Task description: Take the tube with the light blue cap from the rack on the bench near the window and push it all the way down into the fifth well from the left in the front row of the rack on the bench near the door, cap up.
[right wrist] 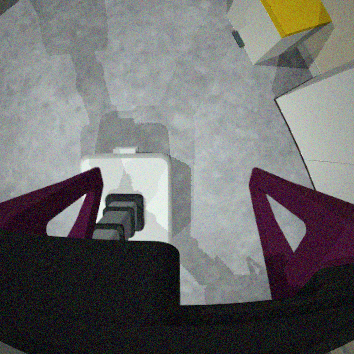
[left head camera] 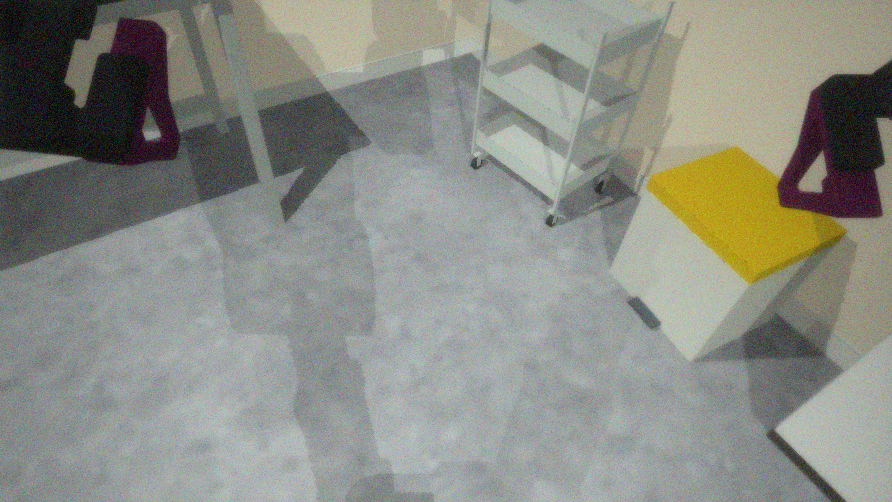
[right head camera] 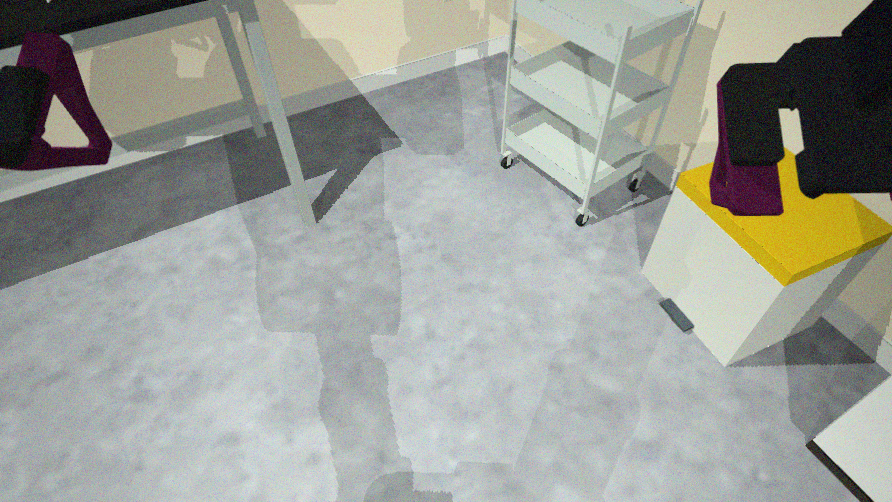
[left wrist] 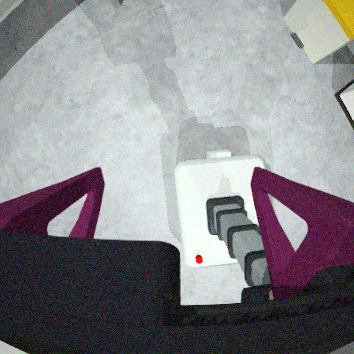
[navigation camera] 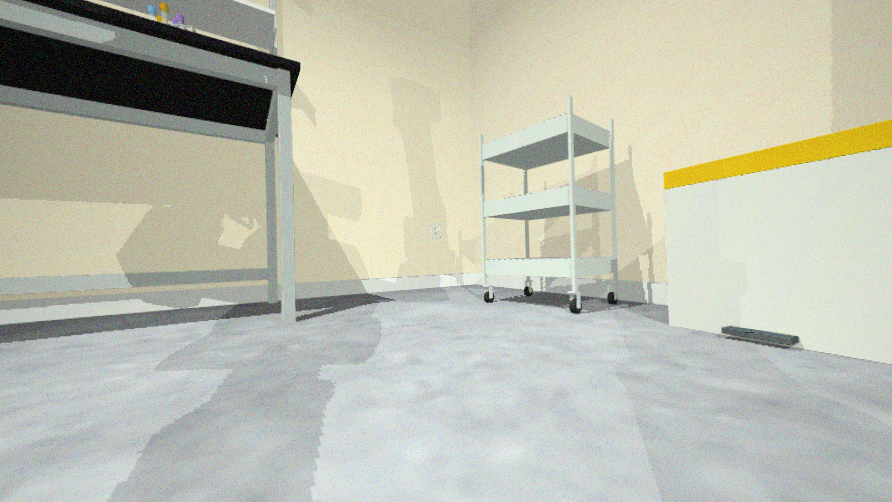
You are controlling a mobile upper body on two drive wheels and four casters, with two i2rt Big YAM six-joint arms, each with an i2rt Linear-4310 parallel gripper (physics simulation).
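Places are measured from the left arm's base along level axes (x left, y ahead, z down), in centimetres.
Pixels of known places: left gripper, fingertip midpoint: point(left head camera: 92, 139) point(right head camera: 34, 146) point(left wrist: 176, 174); right gripper, fingertip midpoint: point(right wrist: 175, 175) point(left head camera: 859, 195) point(right head camera: 801, 191).
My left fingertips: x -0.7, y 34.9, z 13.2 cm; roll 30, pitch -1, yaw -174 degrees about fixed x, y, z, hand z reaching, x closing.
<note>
For each thing: its top centre in the pictures, then the offset to it from my left fingertips.
- light blue cap, middle of its top: point(navigation camera: 151, 7) dy +105.7, dx +69.5, dz +24.5 cm
- orange cap, middle of its top: point(navigation camera: 164, 4) dy +104.6, dx +64.9, dz +24.5 cm
- purple cap, middle of its top: point(navigation camera: 180, 16) dy +109.3, dx +63.8, dz +24.5 cm
- white bin with a yellow lid, middle of its top: point(right head camera: 777, 201) point(left head camera: 741, 204) point(navigation camera: 787, 157) dy +85.2, dx -109.9, dz +82.8 cm
In the navigation camera, a light blue cap point(navigation camera: 151, 10) shows above the edge of a black-topped bench point(navigation camera: 288, 64) at the upper left, beside an orange cap point(navigation camera: 164, 11) and a purple cap point(navigation camera: 178, 19). The tube under the light blue cap and its rack are mostly hidden by the bench edge. I cannot tell which of the two benches this is. My left gripper point(left wrist: 176, 174) is open, with floor and my white base below it. My right gripper point(right wrist: 175, 175) is open, also above the base and floor. No tube shows in the head or wrist views.
A white three-tier cart point(left head camera: 588, 93) point(right head camera: 617, 93) point(navigation camera: 572, 237) stands near the wall corner. Right of it is a white bin with a yellow lid point(left head camera: 724, 212) point(right head camera: 836, 231) point(navigation camera: 780, 152). A white surface point(left head camera: 855, 418) point(right head camera: 867, 430) point(right wrist: 325, 125) is at the right. The bench's grey leg point(left head camera: 246, 106) point(navigation camera: 286, 206) stands at the left.
</note>
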